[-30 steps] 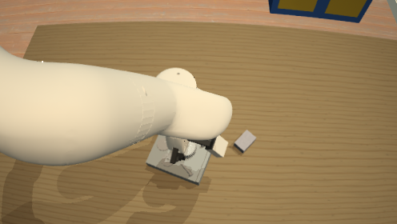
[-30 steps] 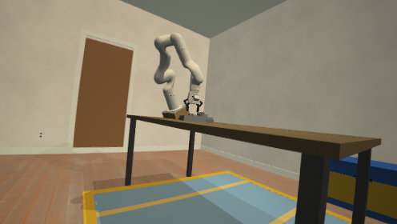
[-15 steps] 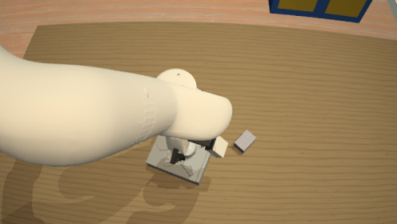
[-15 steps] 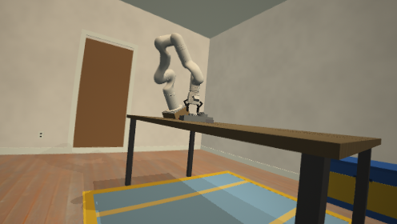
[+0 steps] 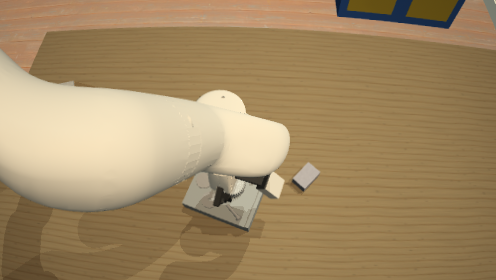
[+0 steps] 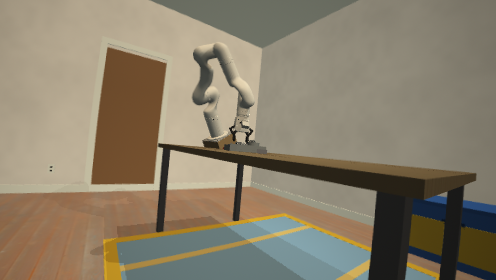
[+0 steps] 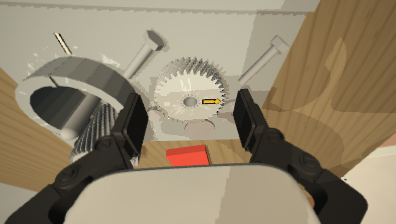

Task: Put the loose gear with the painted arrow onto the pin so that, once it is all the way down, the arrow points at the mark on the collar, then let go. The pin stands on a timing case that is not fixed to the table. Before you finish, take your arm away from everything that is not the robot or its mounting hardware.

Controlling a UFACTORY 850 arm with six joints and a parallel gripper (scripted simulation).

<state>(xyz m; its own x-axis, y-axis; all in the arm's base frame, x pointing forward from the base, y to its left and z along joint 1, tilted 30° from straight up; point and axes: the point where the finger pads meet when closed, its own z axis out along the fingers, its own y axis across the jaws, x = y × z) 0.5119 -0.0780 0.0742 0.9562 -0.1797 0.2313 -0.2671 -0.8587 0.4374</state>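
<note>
The pale toothed gear lies 20 mm below my hand. Also, from my hand: flat red block (230 mm behind, 70 mm to the left, 70 mm below).
</note>
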